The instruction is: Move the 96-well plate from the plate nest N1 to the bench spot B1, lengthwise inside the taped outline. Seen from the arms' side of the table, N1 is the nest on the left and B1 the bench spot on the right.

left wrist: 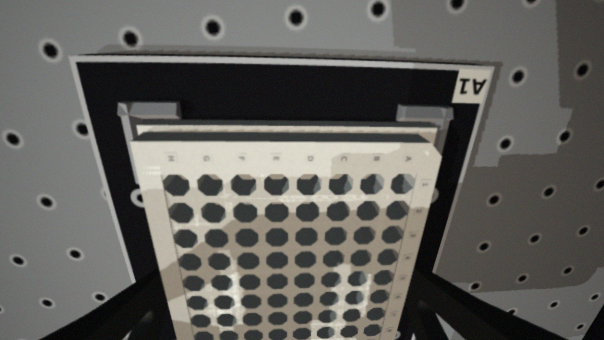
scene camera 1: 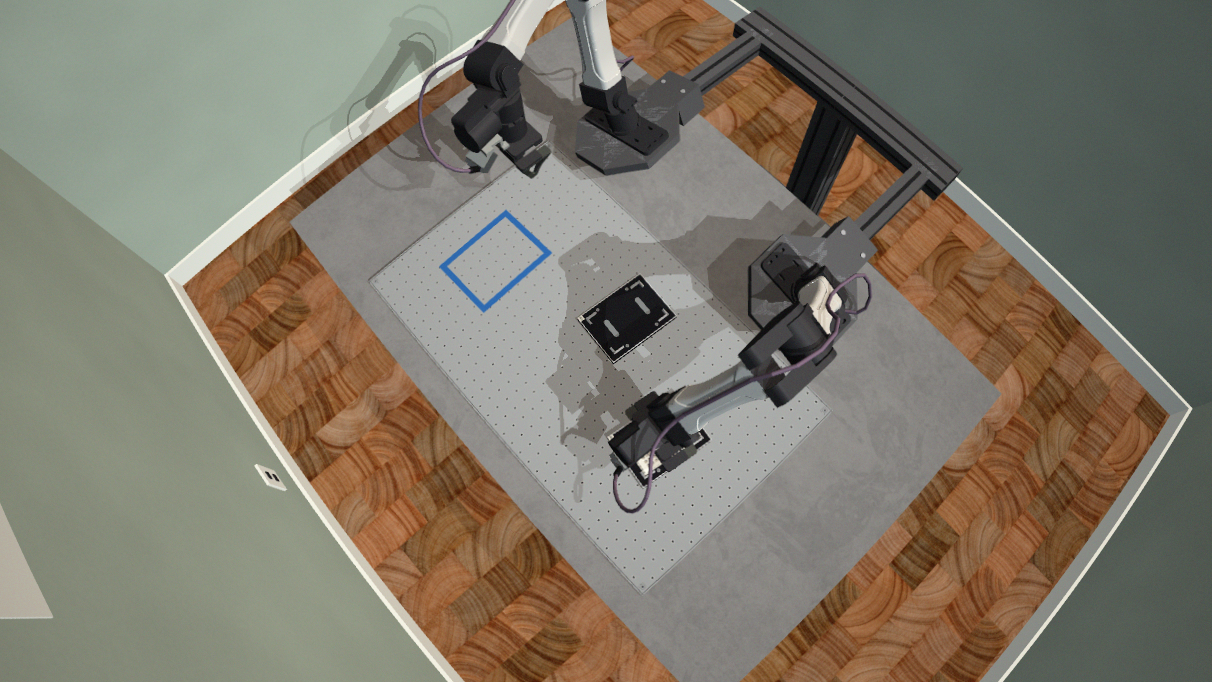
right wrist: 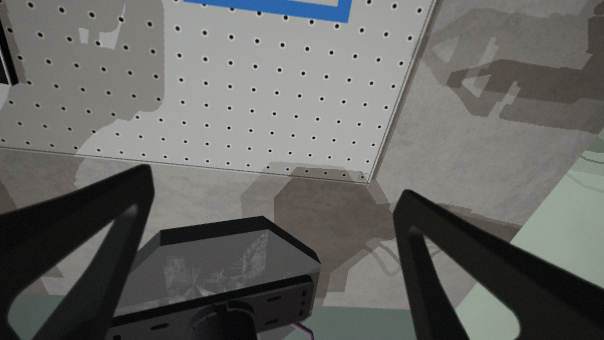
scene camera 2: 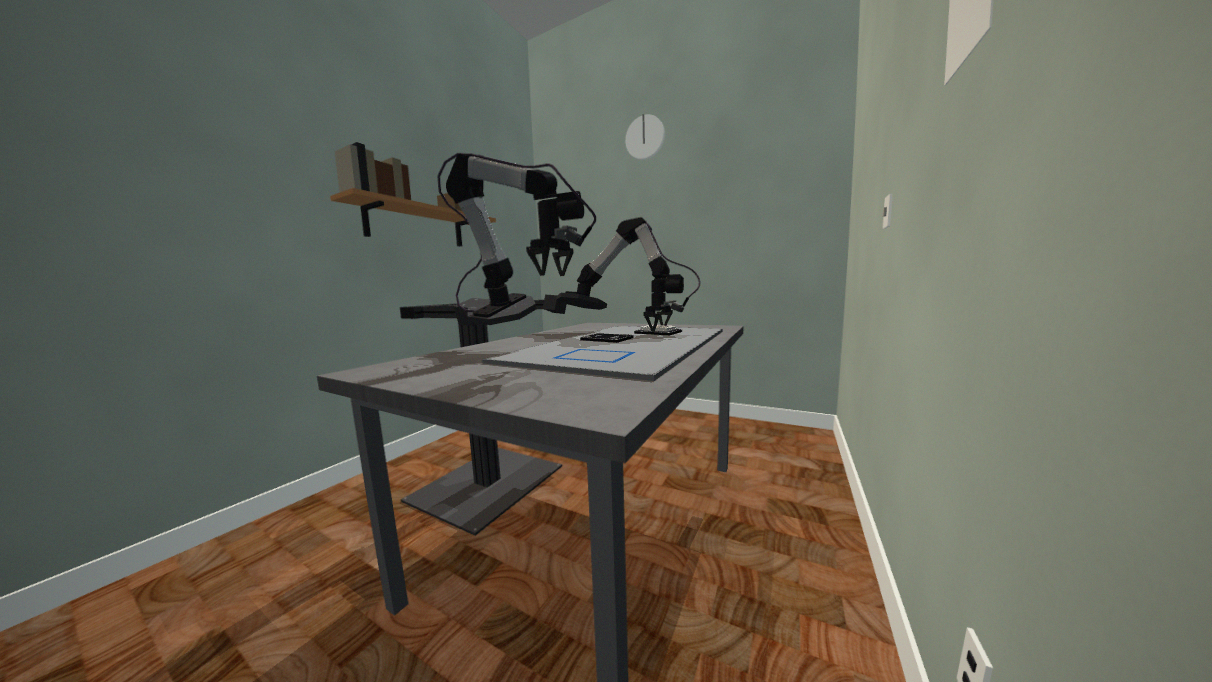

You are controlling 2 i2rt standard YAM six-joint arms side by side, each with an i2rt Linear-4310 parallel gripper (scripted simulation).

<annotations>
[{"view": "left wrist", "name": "my left gripper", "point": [288, 278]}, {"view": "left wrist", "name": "cream 96-well plate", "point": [210, 277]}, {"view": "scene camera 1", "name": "my left gripper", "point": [659, 439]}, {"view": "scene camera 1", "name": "my right gripper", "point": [517, 161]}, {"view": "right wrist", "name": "my right gripper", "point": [282, 190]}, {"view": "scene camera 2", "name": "my right gripper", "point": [552, 275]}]
</annotations>
